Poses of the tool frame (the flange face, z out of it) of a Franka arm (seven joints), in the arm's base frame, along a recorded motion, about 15 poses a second.
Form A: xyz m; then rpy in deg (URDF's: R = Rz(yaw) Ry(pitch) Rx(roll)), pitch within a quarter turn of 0, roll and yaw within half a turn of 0.
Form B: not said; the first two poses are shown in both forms.
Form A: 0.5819 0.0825 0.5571 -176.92 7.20 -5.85
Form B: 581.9 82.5 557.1 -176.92 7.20 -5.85
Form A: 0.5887 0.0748 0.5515 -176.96 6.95 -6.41
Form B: 588.7 74.8 551.5 -176.96 6.95 -6.41
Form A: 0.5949 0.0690 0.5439 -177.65 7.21 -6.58
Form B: 594.9 69.0 543.9 -177.65 7.21 -6.58
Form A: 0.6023 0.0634 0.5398 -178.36 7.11 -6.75
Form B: 602.3 63.4 539.8 -178.36 7.11 -6.75
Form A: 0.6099 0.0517 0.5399 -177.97 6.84 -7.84
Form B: 609.9 51.7 539.9 -177.97 6.84 -7.84
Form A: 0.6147 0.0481 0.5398 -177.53 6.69 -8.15
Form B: 614.7 48.1 539.8 -177.53 6.69 -8.15
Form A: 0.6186 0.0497 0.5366 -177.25 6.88 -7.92
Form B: 618.6 49.7 536.6 -177.25 6.88 -7.92
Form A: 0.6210 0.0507 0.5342 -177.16 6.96 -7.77
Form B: 621.0 50.7 534.2 -177.16 6.96 -7.77
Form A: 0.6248 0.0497 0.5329 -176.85 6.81 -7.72
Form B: 624.8 49.7 532.9 -176.85 6.81 -7.72
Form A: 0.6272 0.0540 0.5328 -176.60 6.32 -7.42
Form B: 627.2 54.0 532.8 -176.60 6.32 -7.42
